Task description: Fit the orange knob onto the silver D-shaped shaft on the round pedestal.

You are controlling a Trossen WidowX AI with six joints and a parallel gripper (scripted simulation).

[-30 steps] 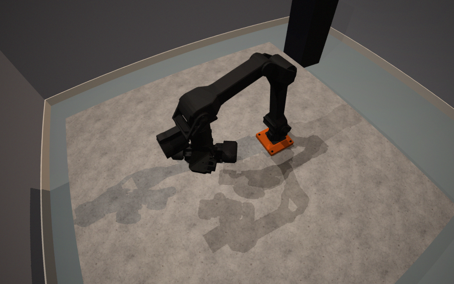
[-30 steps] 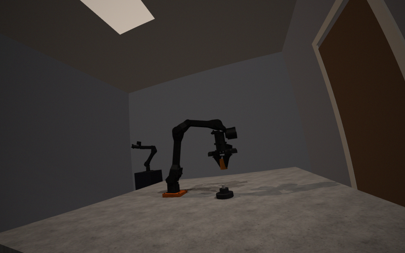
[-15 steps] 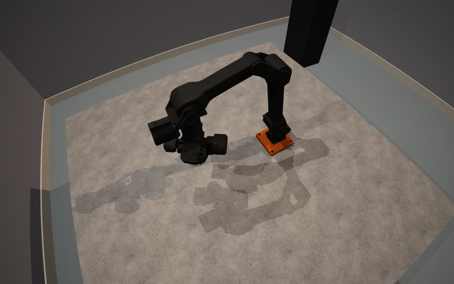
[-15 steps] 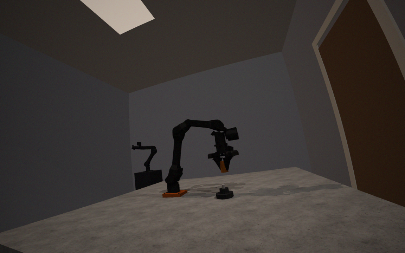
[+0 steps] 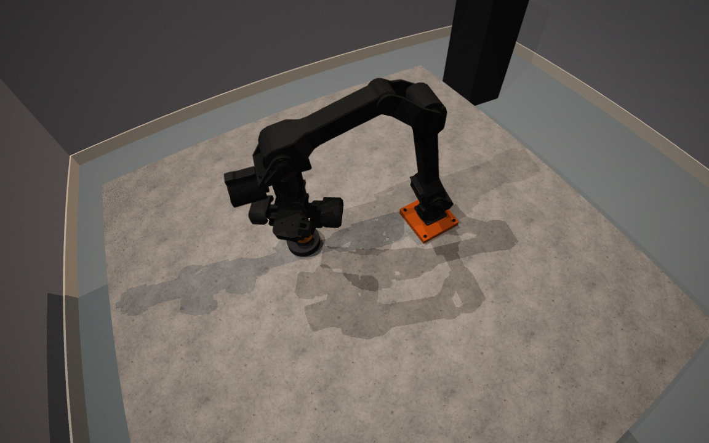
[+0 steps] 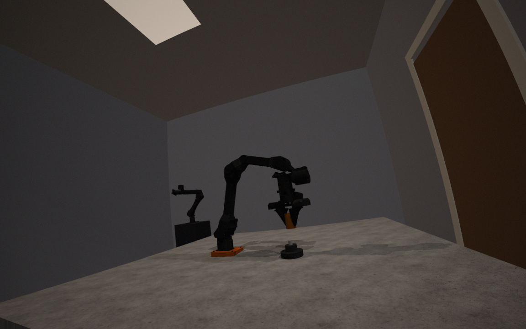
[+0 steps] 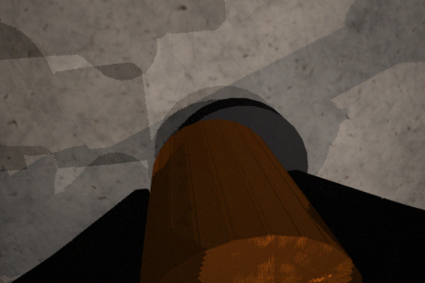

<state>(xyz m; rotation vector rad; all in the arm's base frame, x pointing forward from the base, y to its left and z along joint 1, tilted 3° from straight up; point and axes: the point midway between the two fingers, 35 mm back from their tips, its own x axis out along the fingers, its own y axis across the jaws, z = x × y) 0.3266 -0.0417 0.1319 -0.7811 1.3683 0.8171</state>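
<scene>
My gripper tip is 40 mm to the left of the round black pedestal and 80 mm above it. Also, from my gripper tip: orange knob 30 mm above.
</scene>
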